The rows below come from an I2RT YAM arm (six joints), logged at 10 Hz.
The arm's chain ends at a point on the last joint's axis. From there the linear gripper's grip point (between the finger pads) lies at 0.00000 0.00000 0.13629 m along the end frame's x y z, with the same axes.
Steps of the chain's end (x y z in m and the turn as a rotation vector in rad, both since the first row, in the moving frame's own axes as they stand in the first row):
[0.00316, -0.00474, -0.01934, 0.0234, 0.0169, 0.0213]
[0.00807, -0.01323, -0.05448, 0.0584, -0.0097, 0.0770]
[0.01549, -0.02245, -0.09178, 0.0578, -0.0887, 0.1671]
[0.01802, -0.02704, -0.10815, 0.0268, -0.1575, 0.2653]
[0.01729, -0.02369, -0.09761, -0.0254, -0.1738, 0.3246]
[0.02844, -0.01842, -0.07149, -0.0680, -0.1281, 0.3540]
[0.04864, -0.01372, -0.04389, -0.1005, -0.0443, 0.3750]
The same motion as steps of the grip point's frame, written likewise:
[0.00550, -0.00790, -0.01940, 0.0234, 0.0169, 0.0213]
[0.00706, -0.02123, -0.05472, 0.0584, -0.0097, 0.0770]
[0.00414, -0.03128, -0.09254, 0.0578, -0.0887, 0.1671]
[-0.00262, -0.03346, -0.10988, 0.0268, -0.1575, 0.2653]
[-0.00642, -0.02411, -0.09969, -0.0254, -0.1738, 0.3246]
[0.00978, -0.01243, -0.07291, -0.0680, -0.1281, 0.3540]
[0.04022, -0.00149, -0.04470, -0.1005, -0.0443, 0.3750]

